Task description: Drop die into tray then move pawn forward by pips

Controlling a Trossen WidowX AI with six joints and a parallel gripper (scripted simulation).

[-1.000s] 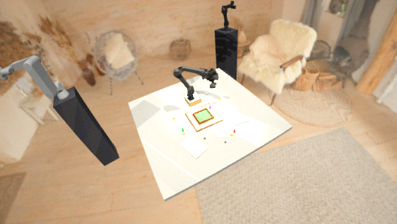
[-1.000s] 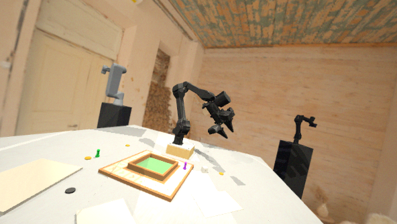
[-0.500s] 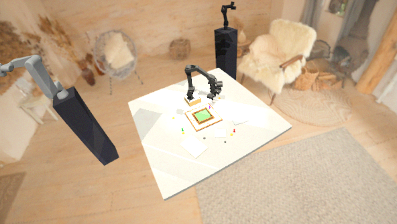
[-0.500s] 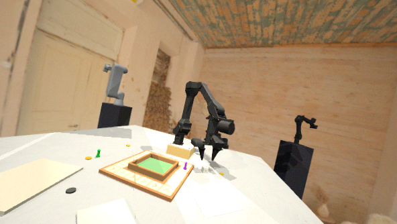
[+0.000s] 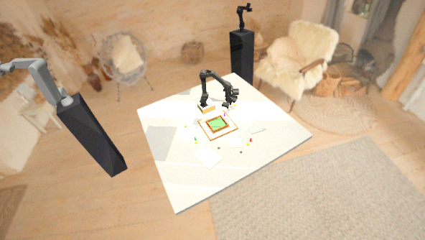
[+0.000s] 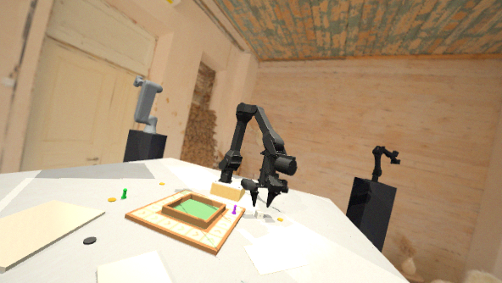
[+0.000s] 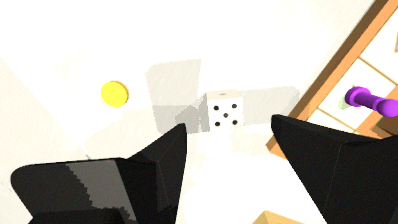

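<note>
My gripper tip is 30 mm above the white die. Round my gripper tip: purple pawn 90 mm to the right, 50 mm ahead, 10 mm below; then green pawn 470 mm to the right, 120 mm ahead, 30 mm below; then green dice tray 220 mm to the right, 100 mm ahead, 30 mm below.
</note>
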